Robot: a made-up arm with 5 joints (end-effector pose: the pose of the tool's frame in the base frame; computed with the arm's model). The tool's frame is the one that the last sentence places. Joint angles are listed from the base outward.
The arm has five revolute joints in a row. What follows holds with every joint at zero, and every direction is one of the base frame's. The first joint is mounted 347.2 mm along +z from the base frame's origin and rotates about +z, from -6.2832 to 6.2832 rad. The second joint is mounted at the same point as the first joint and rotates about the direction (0, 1, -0.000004), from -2.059 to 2.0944 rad. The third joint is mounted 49.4 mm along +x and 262.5 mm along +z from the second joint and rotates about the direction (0, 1, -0.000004), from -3.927 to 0.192 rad. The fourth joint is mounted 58.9 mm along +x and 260.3 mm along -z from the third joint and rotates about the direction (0, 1, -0.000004), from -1.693 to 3.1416 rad. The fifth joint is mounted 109.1 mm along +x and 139.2 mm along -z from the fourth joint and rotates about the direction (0, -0.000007, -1), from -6.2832 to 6.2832 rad. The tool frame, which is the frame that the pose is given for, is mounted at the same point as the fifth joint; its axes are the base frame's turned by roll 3.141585, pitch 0 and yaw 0 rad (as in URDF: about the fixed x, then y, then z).
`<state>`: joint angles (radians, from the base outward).
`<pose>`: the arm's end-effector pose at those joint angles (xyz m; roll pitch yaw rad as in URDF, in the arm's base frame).
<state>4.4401 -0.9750 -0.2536 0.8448 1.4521</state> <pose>-0.0615 -0.2203 0.4153 -2.7602 -0.0444 2.9794</pose>
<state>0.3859 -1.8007 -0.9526 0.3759 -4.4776</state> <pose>-0.1902 -0.0773 0.7747 -0.7503 0.1617 -1.0139</pose>
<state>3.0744 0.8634 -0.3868 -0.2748 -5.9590</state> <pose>-0.2430 0.0164 0.0637 3.0765 0.1912 2.7440</pose>
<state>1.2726 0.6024 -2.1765 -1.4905 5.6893</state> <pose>0.1033 0.3360 0.7424 0.0431 -0.0638 -2.4643</pose>
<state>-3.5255 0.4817 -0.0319 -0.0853 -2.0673</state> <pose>-0.1461 0.0590 0.1280 -2.8179 -0.1706 -1.4861</pose>
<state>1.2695 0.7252 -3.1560 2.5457 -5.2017</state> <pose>0.1272 0.4094 0.5958 3.0401 0.0539 0.1853</pose>
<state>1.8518 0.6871 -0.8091 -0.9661 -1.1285</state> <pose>-0.1300 0.4504 0.2996 2.0963 -0.3888 -3.0770</pose>
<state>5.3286 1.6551 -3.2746 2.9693 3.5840</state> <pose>0.2327 -0.3286 0.2104 -2.0541 -1.0795 1.0496</pose>
